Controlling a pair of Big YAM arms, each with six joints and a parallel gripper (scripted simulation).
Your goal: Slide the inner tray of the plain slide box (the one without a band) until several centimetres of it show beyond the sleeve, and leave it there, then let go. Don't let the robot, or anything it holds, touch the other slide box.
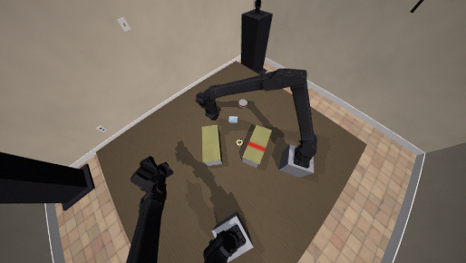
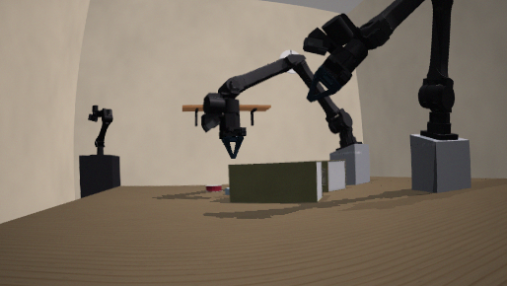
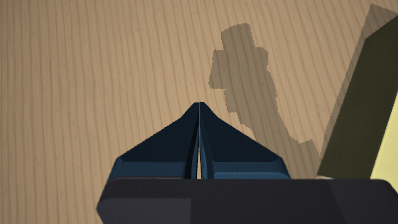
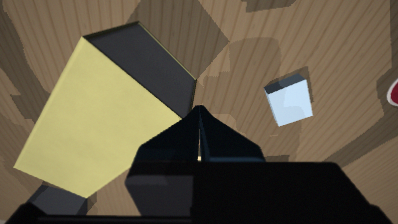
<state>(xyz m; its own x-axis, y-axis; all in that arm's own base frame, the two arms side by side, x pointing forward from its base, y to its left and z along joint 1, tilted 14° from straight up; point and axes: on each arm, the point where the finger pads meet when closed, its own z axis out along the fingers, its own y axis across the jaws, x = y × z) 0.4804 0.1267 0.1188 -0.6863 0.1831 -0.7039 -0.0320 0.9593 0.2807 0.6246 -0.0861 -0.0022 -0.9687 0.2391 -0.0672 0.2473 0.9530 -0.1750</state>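
The slide box lies 130 mm to the left of my right hand, 110 mm behind it and 100 mm below it. Round my right hand: tan ring: 220 mm behind, 130 mm below, 40 mm to the right; then light blue cube: 150 mm to the right, 130 mm below, 30 mm behind; then red spool: 340 mm to the right, 130 mm below, 40 mm ahead.
The slide box lies 30 cm to the right of my left hand, 20 cm below it and 1 cm behind it. Round my left hand: tan ring: 47 cm to the right, 24 cm below, 12 cm behind; then light blue cube: 58 cm to the right, 24 cm below, 6 cm ahead; then red spool: 77 cm to the right, 24 cm below, 13 cm ahead.
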